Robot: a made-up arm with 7 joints. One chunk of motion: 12 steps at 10 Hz.
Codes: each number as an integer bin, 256 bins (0 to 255) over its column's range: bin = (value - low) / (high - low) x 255, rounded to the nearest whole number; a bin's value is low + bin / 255 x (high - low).
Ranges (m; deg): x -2..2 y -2..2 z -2..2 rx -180..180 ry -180..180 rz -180..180
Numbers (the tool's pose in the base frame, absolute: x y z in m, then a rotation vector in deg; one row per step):
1: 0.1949 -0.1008 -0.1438 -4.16 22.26 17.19
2: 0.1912 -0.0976 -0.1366 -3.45 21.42 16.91
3: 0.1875 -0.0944 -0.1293 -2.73 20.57 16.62
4: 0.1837 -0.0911 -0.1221 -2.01 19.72 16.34
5: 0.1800 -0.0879 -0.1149 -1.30 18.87 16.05
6: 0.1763 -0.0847 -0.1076 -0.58 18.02 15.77
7: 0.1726 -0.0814 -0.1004 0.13 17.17 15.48
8: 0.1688 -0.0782 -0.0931 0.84 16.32 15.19
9: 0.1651 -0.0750 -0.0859 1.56 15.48 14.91
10: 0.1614 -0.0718 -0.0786 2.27 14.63 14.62
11: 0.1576 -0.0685 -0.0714 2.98 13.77 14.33
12: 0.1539 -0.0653 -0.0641 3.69 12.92 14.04
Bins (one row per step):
1: 140 121 118 125 143 140
2: 140 121 119 125 143 139
3: 139 121 119 126 142 139
4: 139 122 120 126 141 139
5: 139 122 120 127 141 139
6: 139 122 121 127 140 139
7: 139 122 121 128 140 138
8: 138 123 122 128 139 138
9: 138 123 122 129 138 138
10: 138 123 122 129 138 138
11: 138 123 123 130 137 138
12: 137 123 123 130 137 137

